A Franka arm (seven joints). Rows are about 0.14 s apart.
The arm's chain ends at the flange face. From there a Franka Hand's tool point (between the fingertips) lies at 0.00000 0.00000 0.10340 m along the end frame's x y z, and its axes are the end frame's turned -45 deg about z.
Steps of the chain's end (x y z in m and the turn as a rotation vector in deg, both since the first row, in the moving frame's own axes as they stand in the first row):
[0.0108, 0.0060, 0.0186, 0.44, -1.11, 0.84]
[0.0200, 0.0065, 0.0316, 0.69, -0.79, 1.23]
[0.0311, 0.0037, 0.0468, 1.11, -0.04, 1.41]
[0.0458, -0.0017, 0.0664, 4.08, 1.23, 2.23]
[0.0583, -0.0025, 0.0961, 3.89, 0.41, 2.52]
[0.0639, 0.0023, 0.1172, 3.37, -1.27, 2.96]
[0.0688, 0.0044, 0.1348, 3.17, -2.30, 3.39]
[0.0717, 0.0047, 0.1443, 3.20, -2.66, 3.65]
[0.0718, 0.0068, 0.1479, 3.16, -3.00, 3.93]
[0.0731, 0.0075, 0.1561, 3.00, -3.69, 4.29]
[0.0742, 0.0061, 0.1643, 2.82, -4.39, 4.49]
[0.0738, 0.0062, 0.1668, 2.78, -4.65, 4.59]
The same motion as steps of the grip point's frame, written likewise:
[0.0026, 0.0099, 0.0186, 1.10, -0.47, 0.84]
[0.0094, 0.0168, 0.0316, 1.05, -0.07, 1.23]
[0.0208, 0.0232, 0.0468, 0.81, 0.76, 1.41]
[0.0404, 0.0277, 0.0661, 2.02, 3.75, 2.23]
[0.0486, 0.0351, 0.0959, 2.46, 3.04, 2.52]
[0.0464, 0.0410, 0.1170, 3.28, 1.48, 2.96]
[0.0469, 0.0448, 0.1346, 3.87, 0.62, 3.39]
[0.0483, 0.0466, 0.1440, 4.14, 0.38, 3.65]
[0.0464, 0.0477, 0.1476, 4.36, 0.11, 3.93]
[0.0458, 0.0484, 0.1557, 4.73, -0.49, 4.29]
[0.0465, 0.0475, 0.1639, 5.10, -1.11, 4.49]
[0.0458, 0.0470, 0.1663, 5.25, -1.32, 4.59]

